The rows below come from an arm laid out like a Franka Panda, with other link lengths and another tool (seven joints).
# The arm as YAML. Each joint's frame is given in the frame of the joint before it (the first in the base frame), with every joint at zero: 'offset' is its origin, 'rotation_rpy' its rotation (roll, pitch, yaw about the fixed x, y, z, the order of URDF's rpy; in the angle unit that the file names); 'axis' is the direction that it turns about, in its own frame. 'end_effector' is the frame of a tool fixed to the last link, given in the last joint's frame.
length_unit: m
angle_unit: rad
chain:
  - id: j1
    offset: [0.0, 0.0, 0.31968]
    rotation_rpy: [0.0, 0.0, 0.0]
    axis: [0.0, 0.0, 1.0]
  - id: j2
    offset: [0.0, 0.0, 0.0]
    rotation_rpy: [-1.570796, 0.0, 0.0]
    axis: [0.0, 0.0, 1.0]
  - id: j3
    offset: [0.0, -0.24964, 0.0]
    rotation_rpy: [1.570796, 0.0, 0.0]
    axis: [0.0, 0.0, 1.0]
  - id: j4
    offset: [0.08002, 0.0, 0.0]
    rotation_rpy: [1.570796, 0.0, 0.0]
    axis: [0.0, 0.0, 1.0]
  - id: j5
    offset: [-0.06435, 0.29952, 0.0]
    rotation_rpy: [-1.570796, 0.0, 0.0]
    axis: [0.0, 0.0, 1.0]
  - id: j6
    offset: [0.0, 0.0, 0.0]
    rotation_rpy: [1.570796, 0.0, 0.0]
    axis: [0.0, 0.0, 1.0]
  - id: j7
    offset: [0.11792, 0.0, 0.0]
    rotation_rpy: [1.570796, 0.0, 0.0]
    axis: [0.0, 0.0, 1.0]
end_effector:
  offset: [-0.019, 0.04, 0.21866]
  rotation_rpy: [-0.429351, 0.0, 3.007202]
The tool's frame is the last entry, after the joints.
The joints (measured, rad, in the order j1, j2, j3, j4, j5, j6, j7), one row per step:
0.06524 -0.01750 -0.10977 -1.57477 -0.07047 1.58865 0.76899
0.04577 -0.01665 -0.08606 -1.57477 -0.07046 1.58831 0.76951
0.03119 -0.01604 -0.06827 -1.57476 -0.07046 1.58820 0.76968
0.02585 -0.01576 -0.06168 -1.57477 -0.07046 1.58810 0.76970
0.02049 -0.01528 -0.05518 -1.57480 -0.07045 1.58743 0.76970
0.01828 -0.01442 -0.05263 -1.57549 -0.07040 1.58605 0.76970
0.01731 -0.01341 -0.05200 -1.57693 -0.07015 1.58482 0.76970
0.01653 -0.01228 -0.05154 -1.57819 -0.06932 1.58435 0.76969
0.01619 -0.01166 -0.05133 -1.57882 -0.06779 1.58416 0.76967
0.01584 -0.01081 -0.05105 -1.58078 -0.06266 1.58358 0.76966
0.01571 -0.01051 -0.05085 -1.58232 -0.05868 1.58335 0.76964
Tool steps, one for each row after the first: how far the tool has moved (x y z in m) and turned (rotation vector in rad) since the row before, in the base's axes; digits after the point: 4 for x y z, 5 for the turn. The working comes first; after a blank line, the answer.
Tool pose at each row, in the base's axes (x y z in m, rotation vector in rad; the steps are taken from these numbers as rounded here):
0.4557 -0.0513 0.4244 0.94806 2.74685 0.51322
0.4559 -0.0493 0.4241 0.94365 2.75011 0.51287
0.4561 -0.0478 0.4238 0.93990 2.75257 0.51271
0.4562 -0.0472 0.4237 0.93845 2.75366 0.51263
0.4561 -0.0467 0.4234 0.93758 2.75536 0.51231
0.4558 -0.0465 0.4226 0.93877 2.75811 0.51148
0.4554 -0.0466 0.4215 0.94127 2.76110 0.51065
0.4553 -0.0466 0.4205 0.94336 2.76340 0.51090
0.4552 -0.0463 0.4199 0.94457 2.76457 0.51263
0.4549 -0.0452 0.4185 0.94747 2.76736 0.51899
0.4547 -0.0443 0.4177 0.94924 2.76911 0.52414

0.0002 0.0020 -0.0003 -0.00041 0.00113 0.00369
0.0002 0.0015 -0.0003 -0.00031 0.00069 0.00304
0.0001 0.0006 -0.0001 -0.00011 0.00039 0.00122
-0.0001 0.0005 -0.0003 -0.00008 0.00117 0.00109
-0.0003 0.0002 -0.0008 0.00007 0.00293 0.00024
-0.0004 -0.0001 -0.0011 0.00031 0.00366 -0.00042
-0.0001 0.0000 -0.0010 0.00087 0.00283 -0.00034
-0.0001 0.0003 -0.0006 0.00155 0.00140 -0.00012
-0.0003 0.0011 -0.0014 0.00520 0.00321 -0.00009
-0.0002 0.0009 -0.0008 0.00403 0.00193 0.00008

